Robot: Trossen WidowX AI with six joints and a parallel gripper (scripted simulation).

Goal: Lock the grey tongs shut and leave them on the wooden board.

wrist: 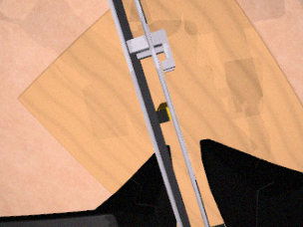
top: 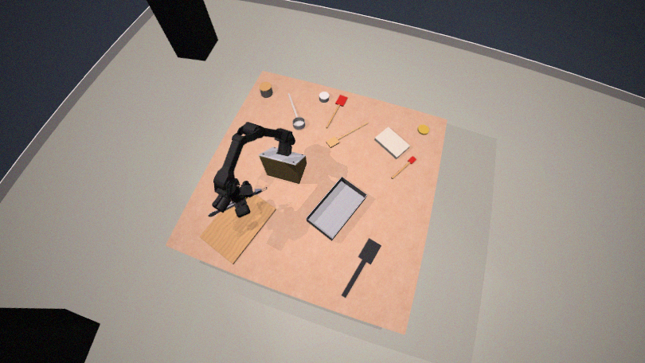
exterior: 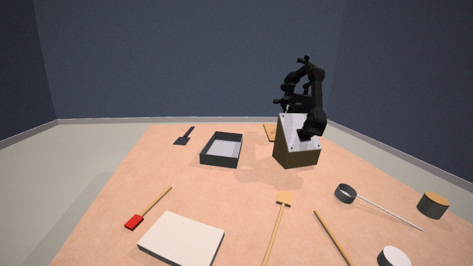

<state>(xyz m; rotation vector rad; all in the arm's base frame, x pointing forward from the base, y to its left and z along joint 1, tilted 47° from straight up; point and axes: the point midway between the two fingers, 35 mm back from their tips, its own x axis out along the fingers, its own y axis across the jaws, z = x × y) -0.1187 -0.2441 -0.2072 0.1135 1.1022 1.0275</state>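
Now: gripper tip 30 mm below the yellow slider, 20 mm to the right of it and 20 mm short of it. From my gripper tip the other things lie so: roasting tin 450 mm ahead, 130 mm to the left, 130 mm below; wooden board 150 mm below, 70 mm to the right, 40 mm behind; black spatula 640 mm ahead, 150 mm below, 130 mm to the right.
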